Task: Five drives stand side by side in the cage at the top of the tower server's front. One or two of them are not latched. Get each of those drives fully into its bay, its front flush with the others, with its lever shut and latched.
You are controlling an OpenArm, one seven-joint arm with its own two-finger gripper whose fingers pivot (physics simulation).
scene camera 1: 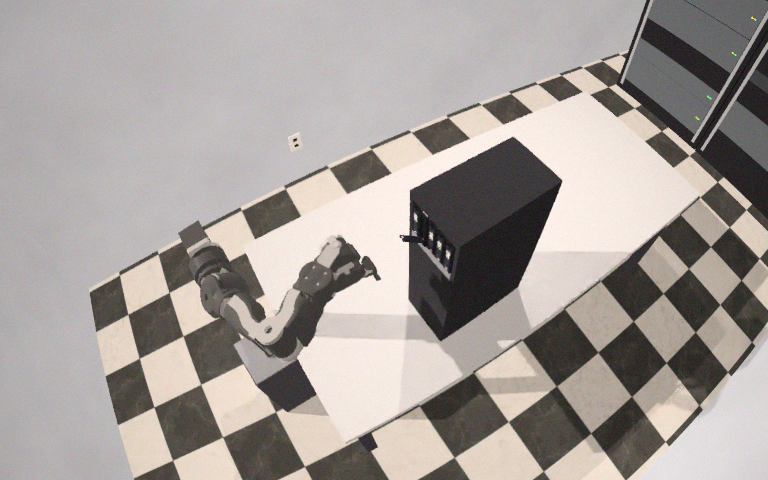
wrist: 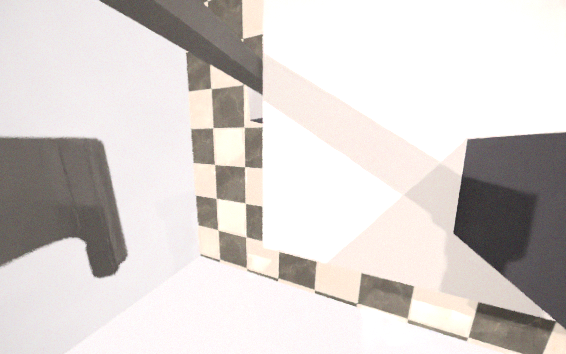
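Note:
The black tower server (scene camera 1: 492,192) (wrist: 505,220) stands on the white table, its drive cage (scene camera 1: 436,240) facing the arm. Several drives with light-marked fronts stand side by side in the cage. A dark lever (scene camera 1: 410,238) sticks out well in front of the cage, near its far end; it seems to belong to the second drive from that end, whose front looks dark. Small gaps at the other levers cannot be made out. My gripper (scene camera 1: 372,268) is open and empty, in front of the server and apart from the lever. In the wrist view one finger shows at the left; the drives do not show.
The white table (scene camera 1: 362,362) (wrist: 320,200) carries the server. A grey box (scene camera 1: 271,373) stands by the arm's base at the table's near end. Server racks (scene camera 1: 637,42) stand beyond the table at the upper right. A dark bar (wrist: 200,40) crosses the wrist view's top left.

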